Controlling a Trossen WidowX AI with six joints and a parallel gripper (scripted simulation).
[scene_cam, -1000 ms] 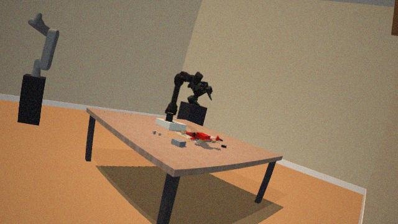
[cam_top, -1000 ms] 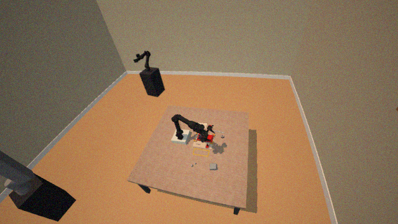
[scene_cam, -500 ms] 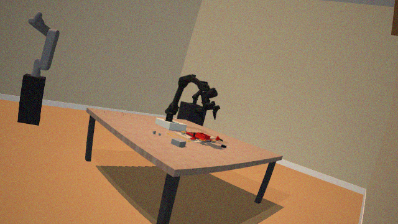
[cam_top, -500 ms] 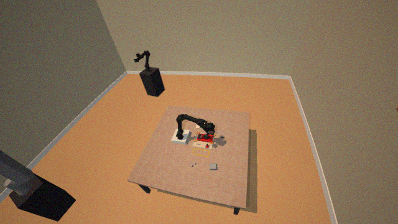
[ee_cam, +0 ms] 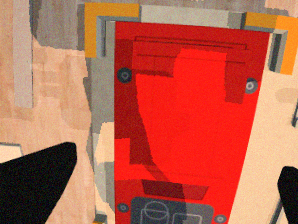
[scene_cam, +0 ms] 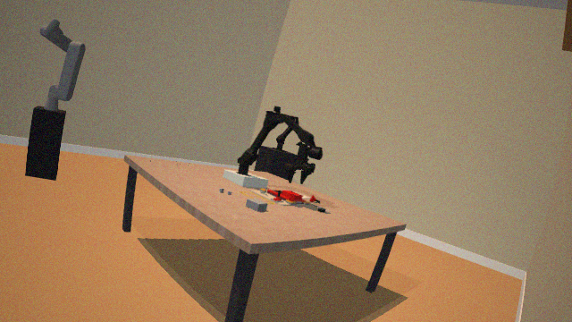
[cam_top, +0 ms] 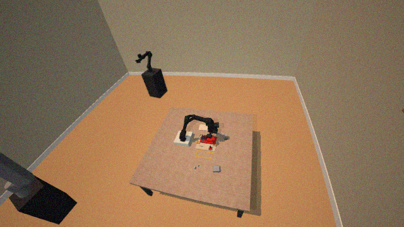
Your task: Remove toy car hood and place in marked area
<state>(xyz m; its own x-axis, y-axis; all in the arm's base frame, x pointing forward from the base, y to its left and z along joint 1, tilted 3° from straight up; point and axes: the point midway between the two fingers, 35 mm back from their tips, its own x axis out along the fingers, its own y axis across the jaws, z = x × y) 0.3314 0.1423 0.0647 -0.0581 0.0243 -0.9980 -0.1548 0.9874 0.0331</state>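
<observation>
Now: the red hood 60 mm below my gripper tip. Round my gripper tip: beige sheet 180 mm to the left, 180 mm behind, 100 mm below.
</observation>
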